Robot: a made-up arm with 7 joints.
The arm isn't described. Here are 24 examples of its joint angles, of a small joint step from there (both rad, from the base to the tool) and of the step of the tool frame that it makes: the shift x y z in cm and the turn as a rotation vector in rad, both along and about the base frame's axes.
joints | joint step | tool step
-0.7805 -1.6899 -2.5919 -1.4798 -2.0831 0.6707 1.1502 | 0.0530 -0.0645 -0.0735 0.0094 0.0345 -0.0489 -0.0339 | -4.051 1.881 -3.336 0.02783 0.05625 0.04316
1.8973 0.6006 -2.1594 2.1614 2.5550 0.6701 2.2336 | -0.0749 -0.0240 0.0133 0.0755 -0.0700 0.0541 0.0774 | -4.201 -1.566 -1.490 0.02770 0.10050 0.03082
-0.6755 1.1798 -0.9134 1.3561 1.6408 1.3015 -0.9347 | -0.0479 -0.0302 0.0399 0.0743 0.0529 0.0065 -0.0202 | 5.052 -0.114 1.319 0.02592 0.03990 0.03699
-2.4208 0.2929 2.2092 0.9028 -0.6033 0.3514 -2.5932 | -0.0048 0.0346 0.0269 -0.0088 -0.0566 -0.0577 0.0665 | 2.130 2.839 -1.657 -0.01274 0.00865 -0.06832
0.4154 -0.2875 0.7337 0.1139 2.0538 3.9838 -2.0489 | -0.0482 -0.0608 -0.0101 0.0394 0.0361 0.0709 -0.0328 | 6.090 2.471 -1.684 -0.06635 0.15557 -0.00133
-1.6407 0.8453 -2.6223 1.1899 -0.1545 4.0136 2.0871 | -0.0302 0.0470 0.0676 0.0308 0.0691 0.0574 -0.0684 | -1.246 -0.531 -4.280 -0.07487 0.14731 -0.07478
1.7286 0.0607 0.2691 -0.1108 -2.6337 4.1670 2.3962 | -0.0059 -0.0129 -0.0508 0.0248 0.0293 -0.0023 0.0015 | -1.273 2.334 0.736 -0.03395 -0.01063 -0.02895
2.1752 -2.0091 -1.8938 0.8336 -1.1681 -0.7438 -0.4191 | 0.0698 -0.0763 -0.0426 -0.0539 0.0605 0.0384 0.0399 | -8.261 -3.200 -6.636 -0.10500 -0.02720 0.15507
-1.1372 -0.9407 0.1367 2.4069 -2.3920 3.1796 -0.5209 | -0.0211 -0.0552 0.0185 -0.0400 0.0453 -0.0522 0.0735 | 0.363 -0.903 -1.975 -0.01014 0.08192 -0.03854
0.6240 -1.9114 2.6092 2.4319 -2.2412 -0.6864 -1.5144 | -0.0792 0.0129 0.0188 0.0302 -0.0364 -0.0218 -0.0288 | 1.376 -3.922 0.374 0.03909 -0.04538 -0.09640
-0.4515 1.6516 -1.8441 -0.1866 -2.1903 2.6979 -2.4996 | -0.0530 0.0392 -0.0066 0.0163 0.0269 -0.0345 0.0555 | 1.253 4.014 -3.602 -0.09336 -0.05781 -0.03515
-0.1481 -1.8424 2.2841 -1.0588 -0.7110 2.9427 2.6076 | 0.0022 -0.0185 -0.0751 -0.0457 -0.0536 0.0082 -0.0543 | -2.276 -1.916 1.855 -0.05877 0.14001 0.00096
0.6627 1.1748 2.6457 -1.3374 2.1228 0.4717 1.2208 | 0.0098 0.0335 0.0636 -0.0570 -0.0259 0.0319 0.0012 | 0.272 2.948 0.133 -0.07414 -0.03860 0.03252
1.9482 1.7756 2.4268 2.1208 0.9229 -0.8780 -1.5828 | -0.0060 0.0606 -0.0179 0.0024 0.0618 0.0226 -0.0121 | -1.198 2.313 -0.325 -0.01457 0.07136 -0.01820
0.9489 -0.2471 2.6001 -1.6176 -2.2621 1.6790 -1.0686 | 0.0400 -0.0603 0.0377 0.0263 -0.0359 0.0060 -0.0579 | 1.126 6.298 -1.227 -0.11629 -0.01899 0.09650
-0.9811 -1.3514 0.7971 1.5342 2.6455 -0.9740 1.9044 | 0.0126 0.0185 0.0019 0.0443 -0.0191 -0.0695 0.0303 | -0.952 2.616 0.953 -0.02367 -0.06679 0.04853
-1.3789 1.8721 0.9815 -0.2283 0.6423 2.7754 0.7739 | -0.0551 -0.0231 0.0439 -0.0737 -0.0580 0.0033 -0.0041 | 1.542 0.410 0.898 -0.00106 0.00927 0.01885
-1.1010 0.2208 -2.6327 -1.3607 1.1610 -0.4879 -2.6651 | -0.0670 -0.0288 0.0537 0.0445 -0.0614 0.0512 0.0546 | 1.049 -0.136 0.875 -0.10144 0.03012 0.01975
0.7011 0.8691 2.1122 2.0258 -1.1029 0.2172 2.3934 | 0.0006 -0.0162 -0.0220 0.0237 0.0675 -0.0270 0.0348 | 1.507 2.064 1.179 0.00254 0.07364 -0.08197
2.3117 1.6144 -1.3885 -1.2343 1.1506 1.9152 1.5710 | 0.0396 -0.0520 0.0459 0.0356 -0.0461 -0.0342 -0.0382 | 4.635 0.214 1.490 -0.00203 0.00555 0.11366
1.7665 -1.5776 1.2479 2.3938 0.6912 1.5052 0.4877 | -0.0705 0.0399 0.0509 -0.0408 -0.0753 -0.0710 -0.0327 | -2.744 4.013 1.921 0.04944 0.17001 -0.04286
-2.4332 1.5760 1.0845 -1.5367 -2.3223 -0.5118 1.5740 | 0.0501 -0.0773 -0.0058 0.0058 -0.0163 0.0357 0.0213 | -0.775 1.770 2.442 0.03800 -0.11006 0.04542
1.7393 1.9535 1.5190 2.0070 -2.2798 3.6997 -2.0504 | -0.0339 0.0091 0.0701 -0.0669 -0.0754 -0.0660 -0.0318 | -0.602 0.896 -5.066 0.09342 -0.09741 0.06239
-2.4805 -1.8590 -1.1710 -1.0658 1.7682 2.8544 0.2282 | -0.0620 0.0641 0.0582 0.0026 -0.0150 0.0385 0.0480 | -5.026 2.649 6.247 -0.14065 0.02271 -0.06523
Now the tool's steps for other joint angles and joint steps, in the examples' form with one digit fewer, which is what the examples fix.
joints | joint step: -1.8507 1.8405 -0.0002 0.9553 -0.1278 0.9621 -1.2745 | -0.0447 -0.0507 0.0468 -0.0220 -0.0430 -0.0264 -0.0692
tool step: 6.24 -1.67 3.76 0.0536 -0.0245 -0.1476
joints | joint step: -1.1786 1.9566 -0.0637 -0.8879 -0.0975 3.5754 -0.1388 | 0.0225 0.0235 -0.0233 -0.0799 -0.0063 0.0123 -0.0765
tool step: 1.42 -4.38 -2.03 -0.1325 -0.0047 0.0155
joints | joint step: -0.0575 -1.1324 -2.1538 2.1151 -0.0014 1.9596 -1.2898 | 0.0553 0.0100 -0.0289 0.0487 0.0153 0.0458 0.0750
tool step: -0.03 2.87 -0.31 -0.0668 -0.0814 0.0763
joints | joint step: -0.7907 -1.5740 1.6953 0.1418 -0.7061 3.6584 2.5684 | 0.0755 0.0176 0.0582 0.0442 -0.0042 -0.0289 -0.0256
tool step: 5.92 6.03 2.19 0.0512 -0.0332 0.1324
